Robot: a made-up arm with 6 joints.
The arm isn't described. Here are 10 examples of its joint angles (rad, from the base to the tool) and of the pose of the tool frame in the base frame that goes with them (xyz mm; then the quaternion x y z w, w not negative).
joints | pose
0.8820 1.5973 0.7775 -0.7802 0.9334 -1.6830 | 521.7 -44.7 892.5 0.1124 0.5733 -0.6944 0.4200
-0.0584 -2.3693 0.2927 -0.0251 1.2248 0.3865 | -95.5 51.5 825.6 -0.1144 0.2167 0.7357 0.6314
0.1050 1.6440 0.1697 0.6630 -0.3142 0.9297 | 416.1 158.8 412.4 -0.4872 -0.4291 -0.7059 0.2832
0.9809 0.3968 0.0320 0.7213 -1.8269 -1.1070 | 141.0 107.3 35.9 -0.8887 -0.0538 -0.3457 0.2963
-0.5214 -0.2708 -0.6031 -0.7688 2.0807 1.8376 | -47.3 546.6 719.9 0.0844 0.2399 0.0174 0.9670
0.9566 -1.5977 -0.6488 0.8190 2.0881 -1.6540 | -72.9 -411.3 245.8 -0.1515 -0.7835 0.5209 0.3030
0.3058 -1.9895 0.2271 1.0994 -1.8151 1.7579 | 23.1 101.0 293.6 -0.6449 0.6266 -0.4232 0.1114
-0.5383 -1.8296 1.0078 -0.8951 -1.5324 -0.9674 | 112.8 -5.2 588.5 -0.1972 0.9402 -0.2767 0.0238
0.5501 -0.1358 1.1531 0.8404 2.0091 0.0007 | -65.4 84.0 811.0 0.5384 0.1400 -0.3662 0.7460
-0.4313 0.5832 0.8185 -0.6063 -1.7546 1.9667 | 441.4 128.5 731.0 -0.1875 0.7520 -0.5937 0.2164
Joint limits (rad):
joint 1: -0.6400..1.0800
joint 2: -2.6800..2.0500
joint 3: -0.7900..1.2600
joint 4: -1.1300..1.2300
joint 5: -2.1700..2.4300
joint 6: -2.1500..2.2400
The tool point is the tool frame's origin. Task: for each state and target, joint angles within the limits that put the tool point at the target. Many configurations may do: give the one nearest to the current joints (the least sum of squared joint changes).
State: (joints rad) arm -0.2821 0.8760 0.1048 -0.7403 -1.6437 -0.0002
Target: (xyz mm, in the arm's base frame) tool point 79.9 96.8 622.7
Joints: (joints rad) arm -0.4381 0.8343 0.2716 -1.1272 -0.9972 -0.2614
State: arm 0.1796 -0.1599 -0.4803 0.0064 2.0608 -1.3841
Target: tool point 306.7 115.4 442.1
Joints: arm -0.4020 -0.2903 -0.0760 0.7366 1.7714 -0.9373
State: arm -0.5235 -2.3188 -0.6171 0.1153 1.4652 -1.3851
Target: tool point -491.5 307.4 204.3
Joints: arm -0.5918 -1.8030 -0.7781 -0.7727 1.3311 -1.4253
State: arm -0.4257 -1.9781 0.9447 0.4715 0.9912 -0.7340
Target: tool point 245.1 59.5 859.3
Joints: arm -0.2168 -1.9878 0.8451 0.8837 1.3526 -0.8339
